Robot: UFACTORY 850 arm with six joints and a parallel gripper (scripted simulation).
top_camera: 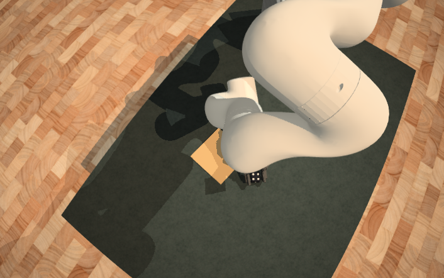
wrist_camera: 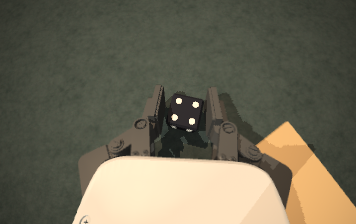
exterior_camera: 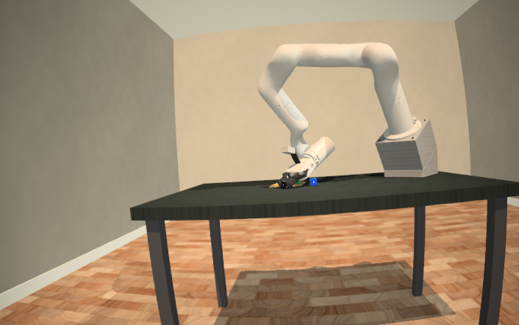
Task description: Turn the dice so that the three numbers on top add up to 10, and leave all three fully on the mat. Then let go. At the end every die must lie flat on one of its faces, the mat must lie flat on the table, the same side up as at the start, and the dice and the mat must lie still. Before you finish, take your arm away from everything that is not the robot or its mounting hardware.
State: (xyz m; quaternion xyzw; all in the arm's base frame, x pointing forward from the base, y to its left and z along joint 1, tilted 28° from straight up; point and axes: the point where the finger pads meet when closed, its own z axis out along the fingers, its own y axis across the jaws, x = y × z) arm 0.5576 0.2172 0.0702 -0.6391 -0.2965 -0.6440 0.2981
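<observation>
Right now my hand is 10 mm above the black die. The rest, counted from my hand: green die 20 mm behind, 150 mm to the right, 10 mm below; blue die 100 mm behind, 70 mm to the right, 10 mm below; orange mat 20 mm ahead, 140 mm to the right, 20 mm below.
</observation>
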